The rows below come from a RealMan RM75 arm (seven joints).
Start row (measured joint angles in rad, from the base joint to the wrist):
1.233 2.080 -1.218 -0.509 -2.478 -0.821 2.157
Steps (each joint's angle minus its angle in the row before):
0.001 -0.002 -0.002 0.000 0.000 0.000 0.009
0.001 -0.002 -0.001 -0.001 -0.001 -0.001 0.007
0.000 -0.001 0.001 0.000 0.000 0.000 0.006
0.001 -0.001 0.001 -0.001 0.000 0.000 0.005
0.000 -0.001 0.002 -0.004 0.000 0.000 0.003
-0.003 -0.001 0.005 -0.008 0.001 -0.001 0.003
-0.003 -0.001 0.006 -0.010 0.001 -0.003 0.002
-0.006 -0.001 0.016 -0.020 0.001 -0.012 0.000
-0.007 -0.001 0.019 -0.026 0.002 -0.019 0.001
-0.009 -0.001 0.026 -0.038 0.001 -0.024 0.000
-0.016 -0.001 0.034 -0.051 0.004 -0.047 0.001
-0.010 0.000 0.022 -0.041 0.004 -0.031 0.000
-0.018 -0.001 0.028 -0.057 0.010 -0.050 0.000
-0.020 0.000 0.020 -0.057 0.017 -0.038 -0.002
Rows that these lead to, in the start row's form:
1.234 2.078 -1.220 -0.509 -2.478 -0.821 2.166
1.235 2.076 -1.221 -0.510 -2.479 -0.822 2.173
1.235 2.075 -1.220 -0.510 -2.479 -0.822 2.179
1.236 2.074 -1.219 -0.511 -2.479 -0.822 2.184
1.236 2.073 -1.217 -0.515 -2.479 -0.822 2.187
1.233 2.072 -1.212 -0.523 -2.478 -0.823 2.190
1.230 2.071 -1.206 -0.533 -2.477 -0.826 2.192
1.224 2.070 -1.190 -0.553 -2.476 -0.838 2.192
1.217 2.069 -1.171 -0.579 -2.474 -0.857 2.193
1.208 2.068 -1.145 -0.617 -2.473 -0.881 2.193
1.192 2.067 -1.111 -0.668 -2.469 -0.928 2.194
1.182 2.067 -1.089 -0.709 -2.465 -0.959 2.194
1.164 2.066 -1.061 -0.766 -2.455 -1.009 2.194
1.144 2.066 -1.041 -0.823 -2.438 -1.047 2.192

